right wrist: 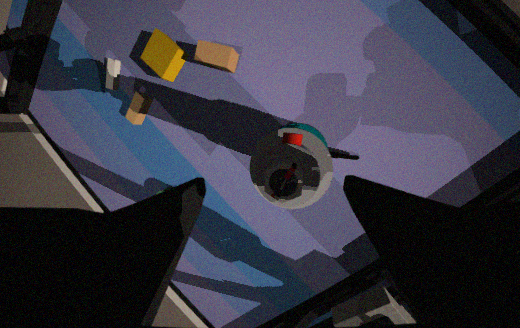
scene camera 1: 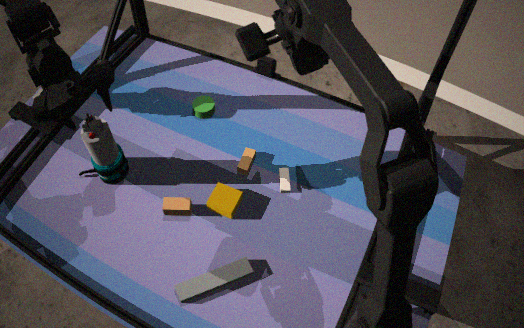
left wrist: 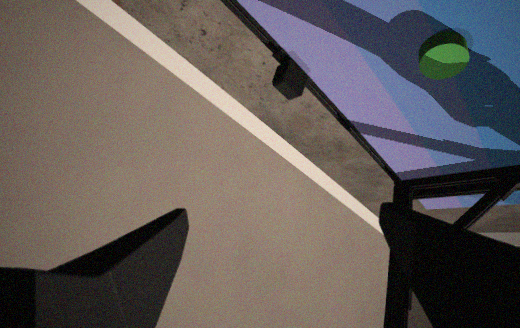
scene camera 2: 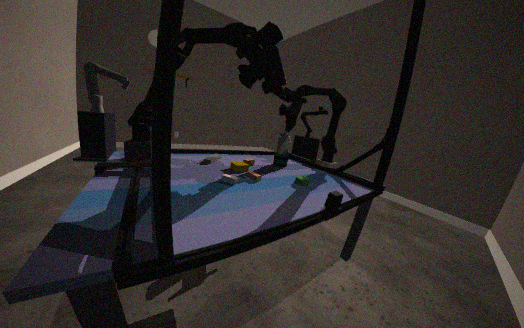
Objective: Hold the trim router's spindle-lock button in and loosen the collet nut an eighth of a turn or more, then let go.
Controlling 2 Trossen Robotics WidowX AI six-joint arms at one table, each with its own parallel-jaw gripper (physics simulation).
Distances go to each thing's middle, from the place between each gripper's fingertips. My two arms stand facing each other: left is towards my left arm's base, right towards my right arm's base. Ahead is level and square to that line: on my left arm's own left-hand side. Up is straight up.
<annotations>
The green disc (left wrist: 443,55) is 27 cm behind my right hand, 18 cm below it and 4 cm to the left of it. The rest, counted from my right hand: yellow block (scene camera 1: 224,200) 27 cm to the left, 18 cm below, 11 cm behind; grey bar (scene camera 1: 237,270) 37 cm to the left, 18 cm below, 5 cm ahead.
I see my left gripper 7 cm short of the green disc, 18 cm to the left of it and 30 cm above it. Round my left hand: yellow block 24 cm ahead, 4 cm to the left, 30 cm below; then grey bar 39 cm ahead, 14 cm to the left, 30 cm below.
</annotations>
